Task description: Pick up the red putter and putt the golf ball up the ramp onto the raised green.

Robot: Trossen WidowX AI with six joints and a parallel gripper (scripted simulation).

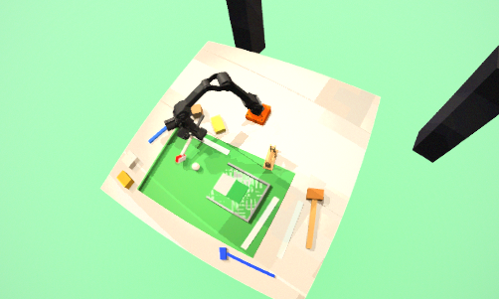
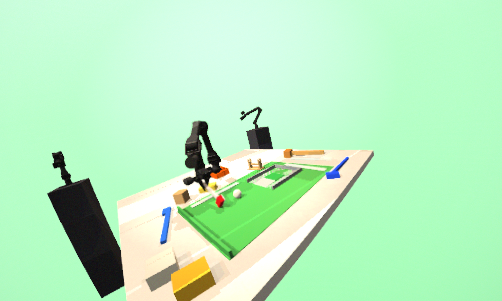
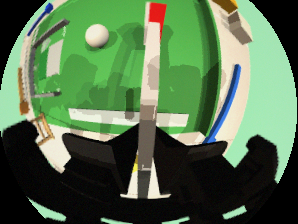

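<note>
The white golf ball is 14 cm ahead of my gripper tip, 11 cm to the left of it and 3 cm below it. Round my gripper tip: tan block (13 cm behind, 12 cm to the right, 2 cm below); then green mat (23 cm to the left, 16 cm ahead, 5 cm below).
</note>
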